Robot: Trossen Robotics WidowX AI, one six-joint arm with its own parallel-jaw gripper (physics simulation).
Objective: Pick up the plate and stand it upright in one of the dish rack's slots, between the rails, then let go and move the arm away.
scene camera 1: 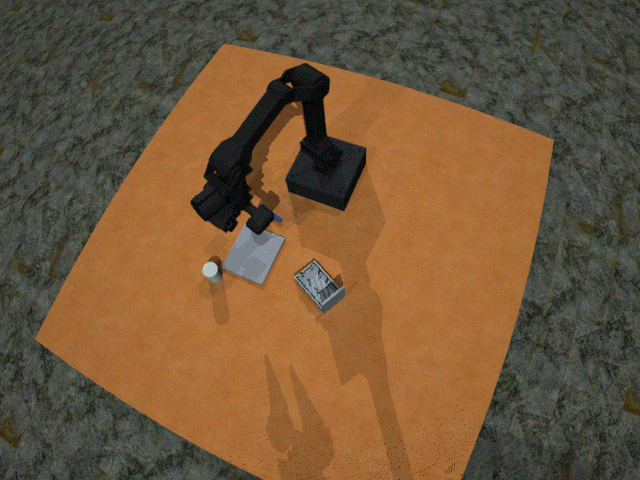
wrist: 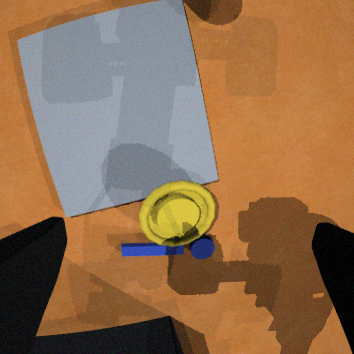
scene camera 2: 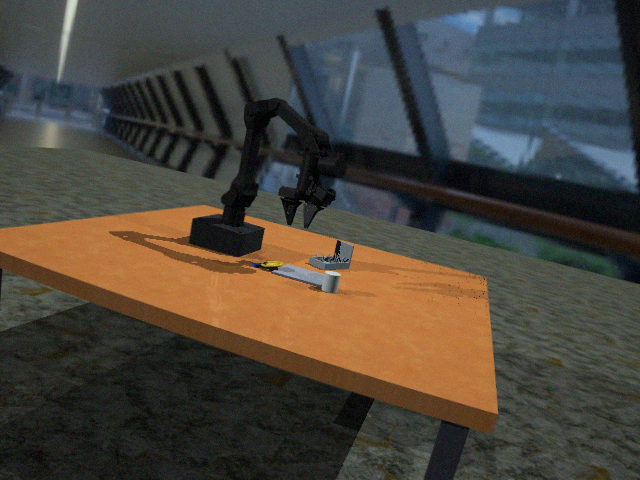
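The yellow round plate (scene camera 2: pixel 271 265) (wrist: pixel 177 213) lies low at the near edge of the grey slab, overlapping that edge in the wrist view, with small blue pieces beside it. Whether it touches them is unclear. In scene camera 1 the plate is hidden by the gripper. My gripper (scene camera 1: pixel 244 222) (scene camera 2: pixel 298 226) (wrist: pixel 194 235) is open and empty, high above the plate, its fingers on either side of it in the wrist view. The grey dish rack (scene camera 1: pixel 333 301) (scene camera 2: pixel 345 253), with upright pegs and a tall end wall, stands apart from the plate, past the slab; its slots hold no plate.
The flat grey slab (scene camera 1: pixel 253 258) (scene camera 2: pixel 299 275) (wrist: pixel 145 115) lies next to the plate. A blue bar (scene camera 1: pixel 277 218) (wrist: pixel 152 250) and a blue round piece (wrist: pixel 202 248) lie by the plate. A white cylinder (scene camera 1: pixel 211 271) (scene camera 2: pixel 330 282) stands beyond the slab. The black arm base (scene camera 1: pixel 326 173) (scene camera 2: pixel 226 236) stands behind.
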